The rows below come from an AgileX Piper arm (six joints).
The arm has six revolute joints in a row. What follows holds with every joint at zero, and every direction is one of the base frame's. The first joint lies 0.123 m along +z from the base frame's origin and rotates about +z. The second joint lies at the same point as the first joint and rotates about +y. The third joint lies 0.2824 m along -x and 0.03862 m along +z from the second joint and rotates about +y. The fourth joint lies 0.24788 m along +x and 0.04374 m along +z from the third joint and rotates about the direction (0.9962, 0, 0.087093). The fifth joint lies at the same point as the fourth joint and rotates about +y. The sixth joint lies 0.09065 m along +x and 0.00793 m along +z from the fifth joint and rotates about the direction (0.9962, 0, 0.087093). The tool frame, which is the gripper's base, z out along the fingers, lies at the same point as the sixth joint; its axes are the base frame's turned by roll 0, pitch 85.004 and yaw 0 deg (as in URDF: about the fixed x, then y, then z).
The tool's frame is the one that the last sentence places.
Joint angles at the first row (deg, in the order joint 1, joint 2, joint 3, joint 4, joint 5, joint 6):
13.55 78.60 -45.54 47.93 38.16 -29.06
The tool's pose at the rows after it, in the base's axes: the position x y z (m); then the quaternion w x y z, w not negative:
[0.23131 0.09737 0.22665 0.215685 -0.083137 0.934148 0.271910]
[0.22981 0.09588 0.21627 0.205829 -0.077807 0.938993 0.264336]
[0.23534 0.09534 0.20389 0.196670 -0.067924 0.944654 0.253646]
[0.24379 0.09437 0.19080 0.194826 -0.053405 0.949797 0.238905]
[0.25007 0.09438 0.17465 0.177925 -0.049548 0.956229 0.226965]
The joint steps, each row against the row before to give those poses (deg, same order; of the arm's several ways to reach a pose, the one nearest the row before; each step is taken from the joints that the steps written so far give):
0.00 -0.66 3.90 0.00 -1.33 -1.42
0.00 0.89 1.47 0.00 -1.16 -0.29
-0.01 2.60 0.34 0.11 -1.94 -0.20
0.01 3.11 0.00 0.36 -3.13 -0.21
0.00 3.69 -0.11 0.13 -1.47 -0.79

